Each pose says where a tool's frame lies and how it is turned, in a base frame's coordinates. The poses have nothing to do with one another.
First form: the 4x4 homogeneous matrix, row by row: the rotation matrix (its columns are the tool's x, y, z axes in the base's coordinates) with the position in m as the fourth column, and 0 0 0 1 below. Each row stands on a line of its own.
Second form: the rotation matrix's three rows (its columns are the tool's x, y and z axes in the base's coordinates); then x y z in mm. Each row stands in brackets. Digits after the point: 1 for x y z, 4 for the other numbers.
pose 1, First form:
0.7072, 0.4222, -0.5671, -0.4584
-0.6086, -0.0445, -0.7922, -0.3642
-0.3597, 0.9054, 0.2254, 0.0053
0, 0, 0, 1
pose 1, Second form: [[0.7072, 0.4222, -0.5671], [-0.6086, -0.0445, -0.7922], [-0.3597, 0.9054, 0.2254]], [-458.4, -364.2, 5.3]
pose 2, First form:
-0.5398, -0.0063, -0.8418, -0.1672
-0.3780, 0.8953, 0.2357, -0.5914
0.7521, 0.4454, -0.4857, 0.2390
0, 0, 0, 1
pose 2, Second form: [[-0.5398, -0.0063, -0.8418], [-0.3780, 0.8953, 0.2357], [0.7521, 0.4454, -0.4857]], [-167.2, -591.4, 239.0]
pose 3, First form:
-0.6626, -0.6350, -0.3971, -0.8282
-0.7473, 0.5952, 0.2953, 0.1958
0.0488, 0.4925, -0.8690, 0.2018
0, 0, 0, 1
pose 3, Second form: [[-0.6626, -0.6350, -0.3971], [-0.7473, 0.5952, 0.2953], [0.0488, 0.4925, -0.8690]], [-828.2, 195.8, 201.8]
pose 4, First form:
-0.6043, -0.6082, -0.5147, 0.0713
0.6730, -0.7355, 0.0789, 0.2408
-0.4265, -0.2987, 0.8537, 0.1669
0, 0, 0, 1
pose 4, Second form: [[-0.6043, -0.6082, -0.5147], [0.6730, -0.7355, 0.0789], [-0.4265, -0.2987, 0.8537]], [71.3, 240.8, 166.9]
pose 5, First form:
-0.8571, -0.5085, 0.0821, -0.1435
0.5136, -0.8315, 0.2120, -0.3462
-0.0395, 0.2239, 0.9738, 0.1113
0, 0, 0, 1
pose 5, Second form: [[-0.8571, -0.5085, 0.0821], [0.5136, -0.8315, 0.2120], [-0.0395, 0.2239, 0.9738]], [-143.5, -346.2, 111.3]
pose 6, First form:
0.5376, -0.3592, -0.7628, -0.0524
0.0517, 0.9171, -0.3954, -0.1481
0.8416, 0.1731, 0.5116, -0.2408
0, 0, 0, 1
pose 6, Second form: [[0.5376, -0.3592, -0.7628], [0.0517, 0.9171, -0.3954], [0.8416, 0.1731, 0.5116]], [-52.4, -148.1, -240.8]
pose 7, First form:
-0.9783, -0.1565, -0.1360, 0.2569
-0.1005, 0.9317, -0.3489, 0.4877
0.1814, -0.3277, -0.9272, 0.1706
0, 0, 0, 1
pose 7, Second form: [[-0.9783, -0.1565, -0.1360], [-0.1005, 0.9317, -0.3489], [0.1814, -0.3277, -0.9272]], [256.9, 487.7, 170.6]
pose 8, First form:
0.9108, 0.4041, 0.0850, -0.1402
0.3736, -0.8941, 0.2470, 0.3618
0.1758, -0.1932, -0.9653, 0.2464
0, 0, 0, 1
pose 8, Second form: [[0.9108, 0.4041, 0.0850], [0.3736, -0.8941, 0.2470], [0.1758, -0.1932, -0.9653]], [-140.2, 361.8, 246.4]
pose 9, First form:
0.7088, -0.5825, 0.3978, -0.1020
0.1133, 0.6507, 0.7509, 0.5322
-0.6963, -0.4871, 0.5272, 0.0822
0, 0, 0, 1
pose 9, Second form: [[0.7088, -0.5825, 0.3978], [0.1133, 0.6507, 0.7509], [-0.6963, -0.4871, 0.5272]], [-102.0, 532.2, 82.2]
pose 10, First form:
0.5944, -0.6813, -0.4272, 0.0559
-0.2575, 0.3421, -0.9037, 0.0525
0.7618, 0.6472, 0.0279, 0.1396
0, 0, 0, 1
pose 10, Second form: [[0.5944, -0.6813, -0.4272], [-0.2575, 0.3421, -0.9037], [0.7618, 0.6472, 0.0279]], [55.9, 52.5, 139.6]
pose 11, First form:
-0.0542, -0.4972, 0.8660, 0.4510
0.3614, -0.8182, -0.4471, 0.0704
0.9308, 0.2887, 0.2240, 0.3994
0, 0, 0, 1
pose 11, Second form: [[-0.0542, -0.4972, 0.8660], [0.3614, -0.8182, -0.4471], [0.9308, 0.2887, 0.2240]], [451.0, 70.4, 399.4]
